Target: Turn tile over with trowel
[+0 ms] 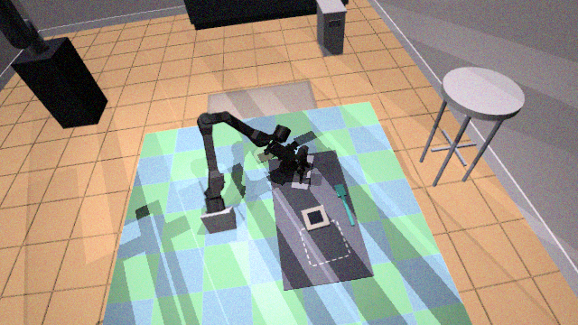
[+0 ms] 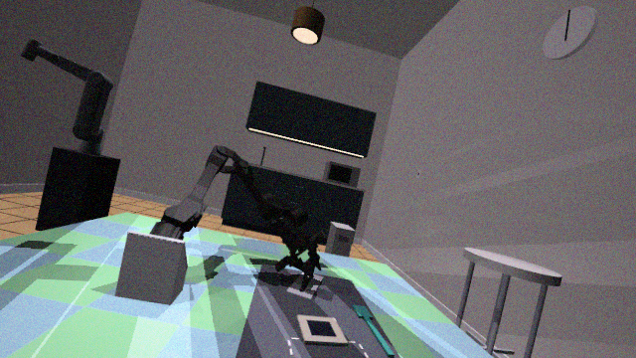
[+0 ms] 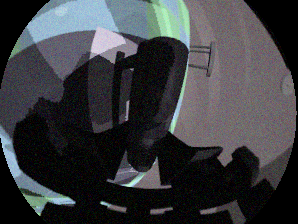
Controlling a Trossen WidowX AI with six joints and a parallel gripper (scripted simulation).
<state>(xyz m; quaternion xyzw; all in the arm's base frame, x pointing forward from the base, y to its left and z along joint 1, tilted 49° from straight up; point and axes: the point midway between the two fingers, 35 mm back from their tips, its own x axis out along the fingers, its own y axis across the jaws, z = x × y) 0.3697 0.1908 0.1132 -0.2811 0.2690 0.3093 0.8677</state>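
Now: the mat 190 mm to the right of my gripper tip and 70 mm below it. Round my gripper tip: teal trowel (140 mm ahead, 160 mm to the right, 40 mm below); dark-handled float (30 mm behind, 10 mm to the left, 10 mm below); tile (230 mm to the right, 40 mm below).
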